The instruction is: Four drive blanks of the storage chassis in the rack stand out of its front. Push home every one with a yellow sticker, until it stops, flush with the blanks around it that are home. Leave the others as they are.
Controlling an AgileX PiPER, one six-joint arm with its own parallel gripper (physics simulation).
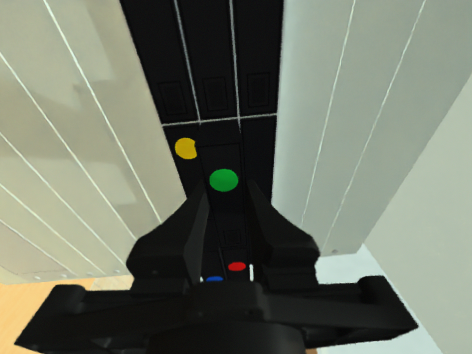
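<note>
A black blank with a green sticker (223, 180) stands out of the front in the middle column; its side cuts off the right edge of a yellow sticker (186, 148) on the blank to its left. How far the yellow-stickered blank stands out is hard to tell. My gripper (227, 189) is shut on the green-stickered blank, one finger on each side of it. Lower down, between the fingers, a red sticker (237, 266) and a blue sticker (214, 279) show on other blanks; the gripper body hides part of these.
A row of black blanks (215, 60) lies above the stickered ones, past a pale seam. Broad light panels with pale seams flank the column at left (100, 130) and right (320, 100). A grey-green surface (430, 200) is at the far right.
</note>
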